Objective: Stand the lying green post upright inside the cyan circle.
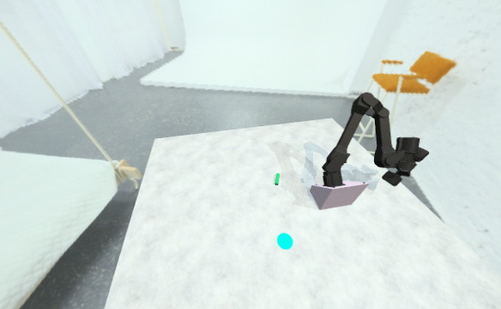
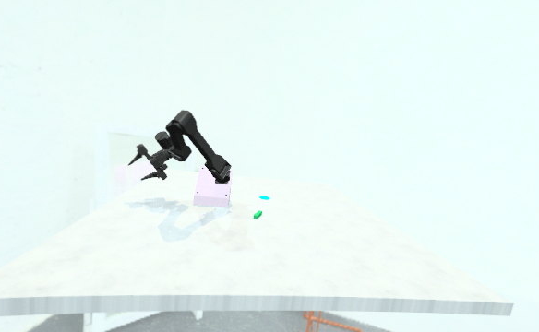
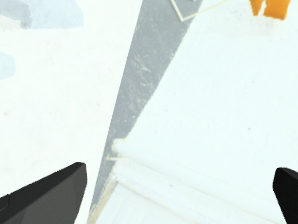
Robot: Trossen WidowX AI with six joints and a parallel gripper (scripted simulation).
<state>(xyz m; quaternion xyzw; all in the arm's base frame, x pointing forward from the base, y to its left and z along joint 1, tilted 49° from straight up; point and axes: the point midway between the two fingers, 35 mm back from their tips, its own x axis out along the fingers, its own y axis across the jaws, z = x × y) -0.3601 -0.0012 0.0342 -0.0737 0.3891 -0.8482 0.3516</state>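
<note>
My gripper tip is now 57 cm short of the green post, 12 cm to the left of it and 11 cm above it. Round my gripper tip: cyan circle (63 cm ahead, 17 cm to the left, 12 cm below).
</note>
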